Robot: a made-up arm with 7 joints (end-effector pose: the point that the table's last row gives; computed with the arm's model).
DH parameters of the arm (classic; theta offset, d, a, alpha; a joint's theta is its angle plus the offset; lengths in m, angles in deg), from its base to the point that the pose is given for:
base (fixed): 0 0.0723 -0.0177 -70
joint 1: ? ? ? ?
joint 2: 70 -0.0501 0.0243 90
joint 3: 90 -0.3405 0.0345 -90
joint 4: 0 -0.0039 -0.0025 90
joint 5: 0 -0.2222 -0.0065 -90
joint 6: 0 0.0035 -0.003 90
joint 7: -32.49 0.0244 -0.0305 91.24
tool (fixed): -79.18 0.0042 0 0
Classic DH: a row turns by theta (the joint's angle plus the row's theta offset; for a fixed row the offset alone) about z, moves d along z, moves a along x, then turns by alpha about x.
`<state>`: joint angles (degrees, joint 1 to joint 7).
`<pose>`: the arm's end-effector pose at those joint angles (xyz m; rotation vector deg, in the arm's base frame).
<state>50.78 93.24 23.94 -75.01 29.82 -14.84 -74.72</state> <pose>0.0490 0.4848 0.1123 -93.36 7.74 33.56</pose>
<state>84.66 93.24 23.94 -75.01 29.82 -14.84 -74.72</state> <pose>-0.0338 0.4900 0.0979 -83.24 21.77 67.97</pose>
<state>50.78 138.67 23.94 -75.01 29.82 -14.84 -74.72</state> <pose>0.2934 0.3252 0.2666 -55.75 31.44 17.41</pose>
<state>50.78 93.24 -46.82 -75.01 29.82 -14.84 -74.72</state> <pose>-0.1557 0.4614 -0.0364 -77.54 55.19 96.60</pose>
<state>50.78 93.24 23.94 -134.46 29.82 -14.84 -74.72</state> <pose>0.0733 0.2889 0.0904 -99.22 60.66 -8.42</pose>
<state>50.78 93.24 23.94 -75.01 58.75 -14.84 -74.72</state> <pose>0.0386 0.4927 0.1003 -120.60 -4.85 28.32</pose>
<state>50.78 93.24 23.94 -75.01 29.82 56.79 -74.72</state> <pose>0.0740 0.4712 0.1141 -71.27 -29.98 102.70</pose>
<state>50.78 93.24 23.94 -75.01 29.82 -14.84 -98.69</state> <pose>0.0527 0.4726 0.1118 -69.17 10.97 33.51</pose>
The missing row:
joint 1: -90 0.0437 0.0123 -90
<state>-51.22 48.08 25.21 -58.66 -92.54 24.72 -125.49</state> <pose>0.3596 0.3020 0.0826 -5.13 -45.97 58.55</pose>
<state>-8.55 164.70 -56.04 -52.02 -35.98 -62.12 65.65</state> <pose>-0.0059 0.3453 0.5581 -111.45 -46.28 87.05</pose>
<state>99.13 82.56 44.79 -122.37 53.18 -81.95 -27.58</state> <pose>-0.0108 0.3651 0.0471 152.39 -64.40 38.56</pose>
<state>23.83 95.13 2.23 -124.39 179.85 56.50 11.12</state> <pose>0.0724 0.2914 0.0440 6.67 4.40 -74.01</pose>
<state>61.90 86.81 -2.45 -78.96 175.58 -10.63 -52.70</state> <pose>-0.1069 0.4149 -0.0468 91.49 73.25 -5.97</pose>
